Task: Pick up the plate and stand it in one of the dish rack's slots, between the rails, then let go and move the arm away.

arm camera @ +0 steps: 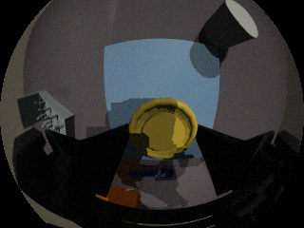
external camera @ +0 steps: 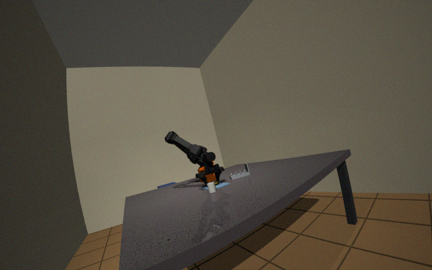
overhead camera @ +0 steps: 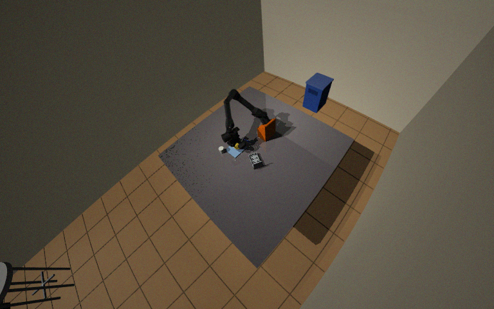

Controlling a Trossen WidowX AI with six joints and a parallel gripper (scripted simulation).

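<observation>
Now: the mat 20 mm ahead of my gripper tip. Also, from my gripper tip: yellow plate 10 mm above; then blue spoon 100 mm behind, 10 mm to the left; then white cup 120 mm ahead, 80 mm to the right, 20 mm above.
</observation>
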